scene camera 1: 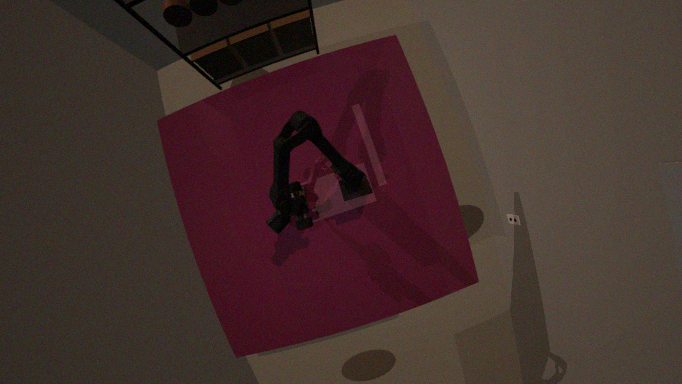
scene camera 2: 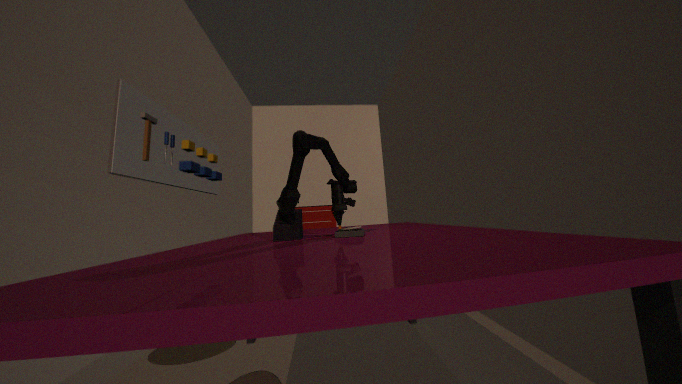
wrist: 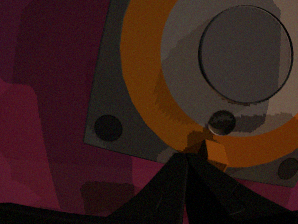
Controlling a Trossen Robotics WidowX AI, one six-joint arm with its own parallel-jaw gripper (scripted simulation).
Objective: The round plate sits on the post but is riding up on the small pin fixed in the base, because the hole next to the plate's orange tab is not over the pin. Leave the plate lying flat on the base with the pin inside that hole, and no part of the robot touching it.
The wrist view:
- my gripper: 183, 163
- grey square base: 241, 56
